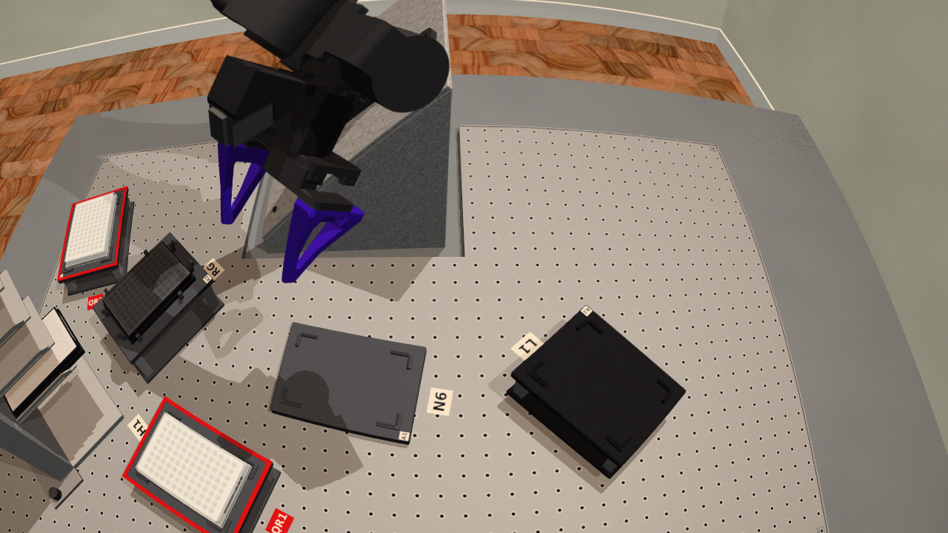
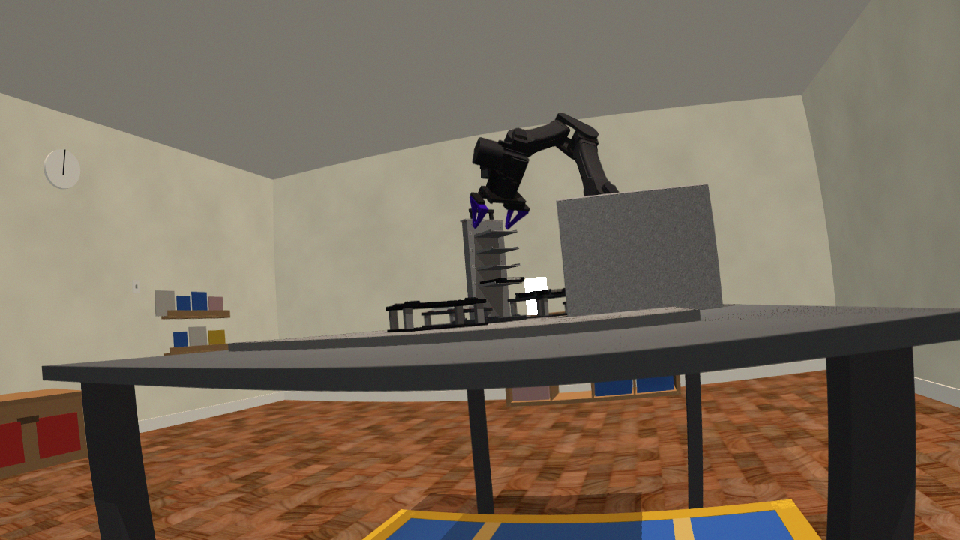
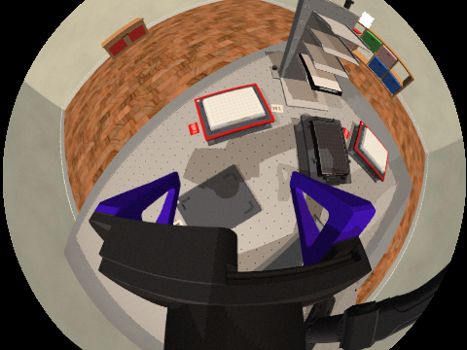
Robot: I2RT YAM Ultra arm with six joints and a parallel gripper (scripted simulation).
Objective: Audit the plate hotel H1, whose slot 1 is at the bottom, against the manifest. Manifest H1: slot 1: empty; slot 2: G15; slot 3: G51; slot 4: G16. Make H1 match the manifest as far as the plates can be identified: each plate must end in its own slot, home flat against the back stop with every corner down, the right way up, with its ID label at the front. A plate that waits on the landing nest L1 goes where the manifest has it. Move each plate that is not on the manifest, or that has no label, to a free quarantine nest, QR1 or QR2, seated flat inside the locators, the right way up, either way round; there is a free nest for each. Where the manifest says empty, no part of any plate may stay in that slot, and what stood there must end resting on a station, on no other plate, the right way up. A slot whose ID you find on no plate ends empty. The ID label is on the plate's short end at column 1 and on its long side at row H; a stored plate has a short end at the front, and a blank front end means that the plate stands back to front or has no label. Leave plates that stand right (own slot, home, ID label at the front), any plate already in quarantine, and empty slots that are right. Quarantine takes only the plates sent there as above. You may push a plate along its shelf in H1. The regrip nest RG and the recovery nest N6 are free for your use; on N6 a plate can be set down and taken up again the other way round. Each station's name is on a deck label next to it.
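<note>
My hand is 22 cm to the left of the regrip nest RG, 19 cm above it and 6 cm past it. The rest, counted from my hand: quarantine nest QR1: 21 cm below, 16 cm ahead, 12 cm to the right; N6 deck label: 24 cm below, 16 cm to the left, 2 cm ahead; recovery nest N6: 24 cm below, 5 cm to the left, 1 cm ahead.
</note>
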